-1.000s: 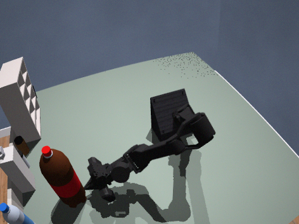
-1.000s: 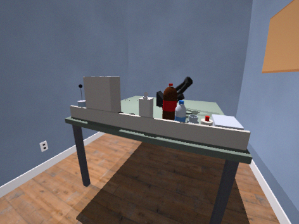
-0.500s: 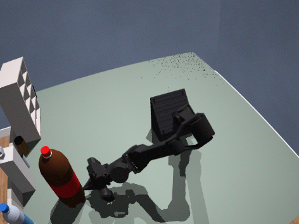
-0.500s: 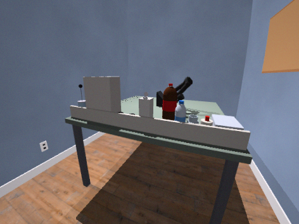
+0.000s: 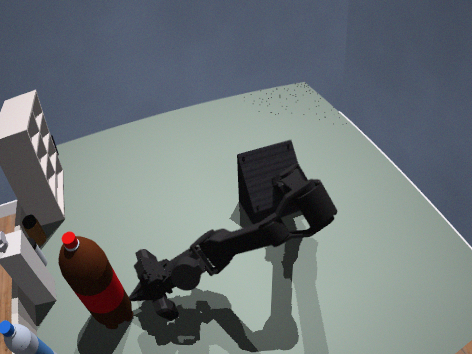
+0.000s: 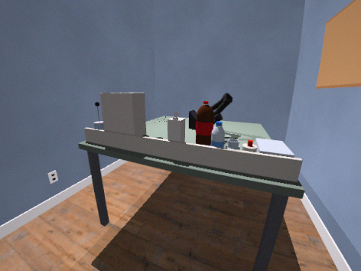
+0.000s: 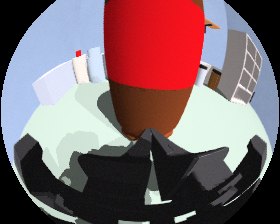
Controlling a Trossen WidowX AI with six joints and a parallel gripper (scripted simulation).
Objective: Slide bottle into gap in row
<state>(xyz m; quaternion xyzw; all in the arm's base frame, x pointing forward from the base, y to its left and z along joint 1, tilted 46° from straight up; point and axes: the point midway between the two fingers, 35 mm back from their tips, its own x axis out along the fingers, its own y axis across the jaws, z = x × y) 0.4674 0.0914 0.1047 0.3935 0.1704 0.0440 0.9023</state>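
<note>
The brown cola bottle lies 90 mm ahead of my hand, 90 mm above it and 10 mm to the right of it. Round my hand: grey jar 300 mm ahead, 160 mm to the left; low white rail 320 mm ahead, 200 mm to the right, 10 mm below; blue-capped bottle 300 mm ahead, 90 mm to the left, 50 mm above.
</note>
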